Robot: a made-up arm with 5 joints.
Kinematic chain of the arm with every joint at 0, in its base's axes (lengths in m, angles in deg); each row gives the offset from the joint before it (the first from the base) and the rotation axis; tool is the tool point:
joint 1: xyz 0 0 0.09 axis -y
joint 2: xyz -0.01 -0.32 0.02 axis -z
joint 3: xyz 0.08 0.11 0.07 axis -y
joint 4: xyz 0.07 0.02 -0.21 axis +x
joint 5: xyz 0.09 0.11 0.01 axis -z
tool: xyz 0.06 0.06 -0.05
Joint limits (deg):
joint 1: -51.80..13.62
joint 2: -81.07..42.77
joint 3: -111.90..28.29
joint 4: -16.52..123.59
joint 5: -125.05..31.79
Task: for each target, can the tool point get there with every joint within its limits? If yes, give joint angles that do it. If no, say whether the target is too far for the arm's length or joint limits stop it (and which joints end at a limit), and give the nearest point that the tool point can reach.
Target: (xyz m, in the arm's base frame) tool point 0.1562 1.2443 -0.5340
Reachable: no: too far | nearest point 0.0503 0.1478 -0.0849 | short by 1.190 m
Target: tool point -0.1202 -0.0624 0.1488
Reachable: yes | joints -26.67 -61.12 -0.37 63.94 -105.14
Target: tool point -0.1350 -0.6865 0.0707
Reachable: no: joint limits stop it (at a limit: joint 2, joint 3, joint 4, joint 5) | nearest point -0.2909 -0.5540 0.0484 | short by 0.206 m
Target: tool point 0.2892 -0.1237 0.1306
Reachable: yes | joints 7.79 20.26 13.74 42.55 -80.81
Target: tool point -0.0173 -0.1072 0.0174
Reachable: yes | joints -14.01 -24.24 -76.98 84.17 -42.12
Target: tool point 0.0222 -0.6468 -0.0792
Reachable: no: joint limits stop it (at a limit: joint 1, joint 2, joint 4) | nearest point 0.1133 -0.4485 -0.1121 | short by 0.221 m
